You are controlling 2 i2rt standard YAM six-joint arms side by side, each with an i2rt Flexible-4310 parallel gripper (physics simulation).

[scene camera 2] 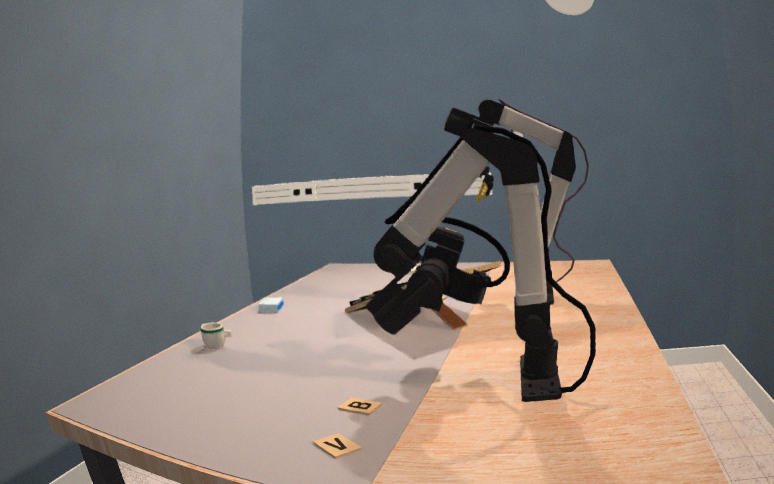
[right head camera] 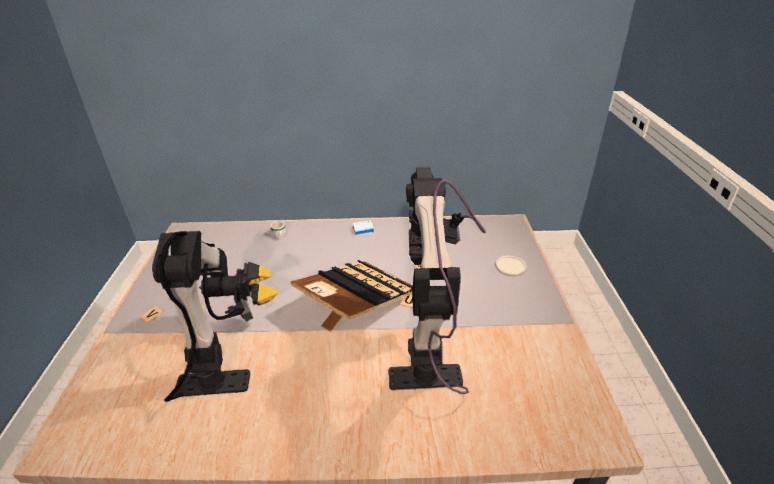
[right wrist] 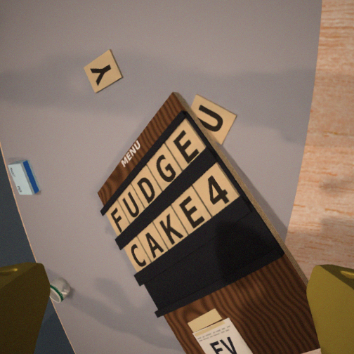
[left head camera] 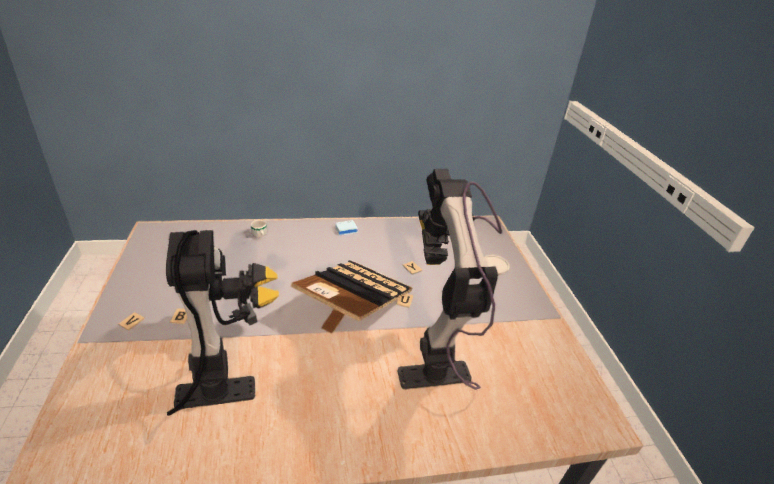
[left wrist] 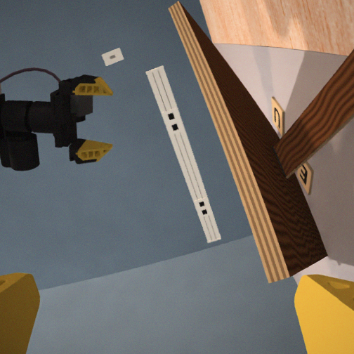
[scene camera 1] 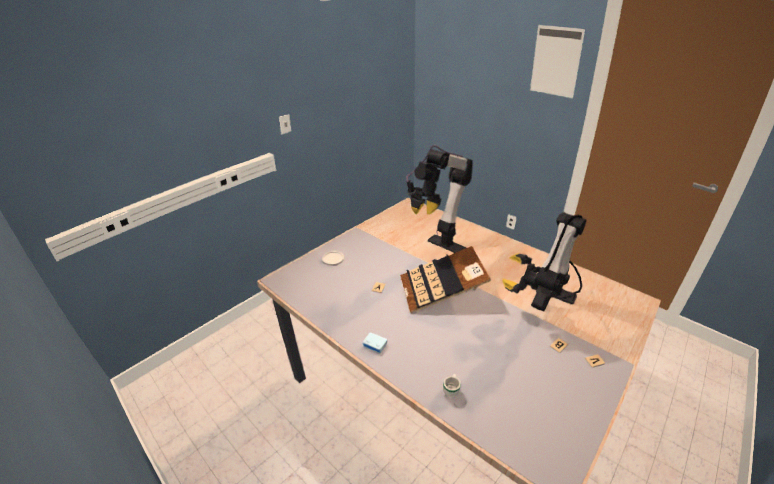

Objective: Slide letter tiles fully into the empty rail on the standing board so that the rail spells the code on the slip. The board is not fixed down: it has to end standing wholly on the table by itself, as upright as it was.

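Frame: origin at the left arm's base, x ahead, y left, z up, level; centimetres.
Seen in the pictures: left gripper, fingertip midpoint: [right head camera: 274, 283] [left head camera: 278, 285] [scene camera 1: 505, 268]; right gripper, fingertip midpoint: [right head camera: 419, 245] [left head camera: 427, 245] [scene camera 1: 422, 214]; left arm's base, link origin: [scene camera 2: 539, 377] [right head camera: 213, 384] [left head camera: 215, 393]; right arm's base, link origin: [right head camera: 425, 377] [left head camera: 434, 375] [scene camera 1: 446, 245].
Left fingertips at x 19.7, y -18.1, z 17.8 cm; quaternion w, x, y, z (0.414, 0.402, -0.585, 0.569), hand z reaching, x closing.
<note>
Pixels of each thing's middle, then the offset from my left fingertips to it.
- tilted board, body centre: [scene camera 2: 424, 309] [left head camera: 352, 301] [right head camera: 354, 300] [scene camera 1: 446, 286] dx +6.8, dy -22.5, dz -15.5 cm
- Tiles V, body centre: [scene camera 2: 337, 445] [left head camera: 131, 321] [right head camera: 151, 314] [scene camera 1: 594, 360] dx +9.9, dy +44.0, dz -17.4 cm
- B, body centre: [scene camera 2: 360, 406] [left head camera: 180, 316] [scene camera 1: 559, 345] dx +10.0, dy +29.9, dz -17.4 cm
- Y, body centre: [left head camera: 412, 267] [scene camera 1: 378, 287] dx +23.1, dy -47.4, dz -17.4 cm
- U, body centre: [right head camera: 409, 300] [left head camera: 405, 299] dx +7.0, dy -40.1, dz -17.4 cm
- mug, body centre: [scene camera 2: 216, 335] [scene camera 1: 452, 385] [left head camera: 259, 230] [right head camera: 279, 231] dx +50.2, dy +5.4, dz -15.2 cm
- blue-white box, body centre: [scene camera 2: 271, 305] [scene camera 1: 375, 342] [left head camera: 346, 227] [right head camera: 363, 228] dx +49.9, dy -27.8, dz -16.4 cm
- round plate, body centre: [right head camera: 510, 265] [left head camera: 495, 264] [scene camera 1: 333, 258] dx +19.7, dy -78.5, dz -17.0 cm
The tilted board [left head camera: 356, 309] [right head camera: 341, 305] [scene camera 1: 478, 257] [left wrist: 240, 130] [right wrist: 255, 302] rests on its brown leg. It shows FUDGE and CAKE4 above an empty black rail [right wrist: 210, 267]; its slip [left head camera: 323, 291] [scene camera 1: 473, 270] reads EV. Tiles V [left head camera: 131, 320] [scene camera 2: 336, 445] and B [left head camera: 179, 316] [scene camera 2: 360, 405] lie together, Y [left head camera: 412, 267] [right wrist: 103, 70] and U [left head camera: 404, 300] [right wrist: 215, 119] near the board, and E [left wrist: 304, 177] beneath it. My left gripper [left head camera: 276, 284] [scene camera 1: 508, 270] is open and empty beside the board's slip end. My right gripper [scene camera 1: 422, 212] [left wrist: 112, 120] is open, above the board.
A mug [left head camera: 259, 228] [scene camera 1: 451, 385] and a blue-white box [left head camera: 346, 227] [scene camera 1: 375, 341] stand near the mat's far edge in the left head camera. A round plate [right head camera: 510, 265] [scene camera 1: 332, 258] lies at the right in the right head camera. The two arm bases stand on bare wood.
</note>
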